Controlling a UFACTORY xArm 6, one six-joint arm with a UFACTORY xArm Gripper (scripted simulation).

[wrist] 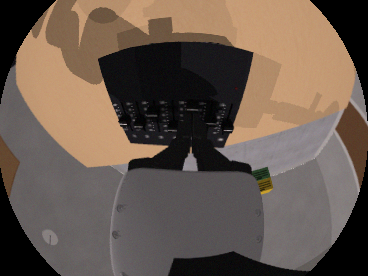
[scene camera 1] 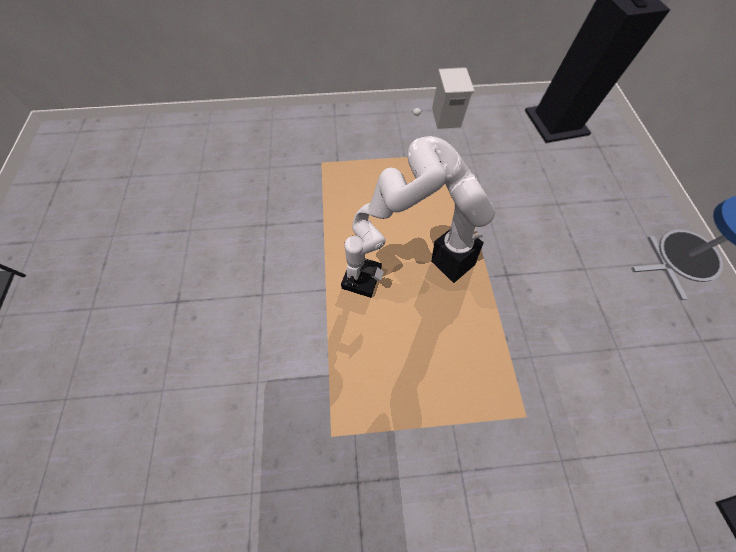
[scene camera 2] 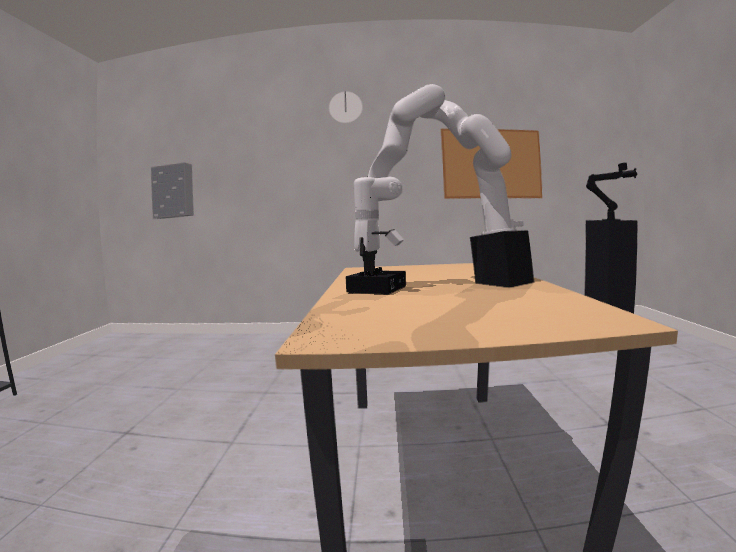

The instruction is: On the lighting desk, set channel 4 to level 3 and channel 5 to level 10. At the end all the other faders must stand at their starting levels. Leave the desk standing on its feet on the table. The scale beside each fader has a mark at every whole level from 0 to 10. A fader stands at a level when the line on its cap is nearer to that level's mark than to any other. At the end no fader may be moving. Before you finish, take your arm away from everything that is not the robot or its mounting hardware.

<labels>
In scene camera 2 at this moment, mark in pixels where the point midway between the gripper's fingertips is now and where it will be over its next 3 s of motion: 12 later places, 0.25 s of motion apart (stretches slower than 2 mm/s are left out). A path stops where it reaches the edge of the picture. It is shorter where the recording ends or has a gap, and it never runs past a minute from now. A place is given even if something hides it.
My gripper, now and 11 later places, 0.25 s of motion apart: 369, 273; 368, 273; 368, 273; 368, 272; 367, 268; 367, 263; 367, 260; 367, 257; 366, 251; 366, 243; 366, 236; 366, 233
</labels>
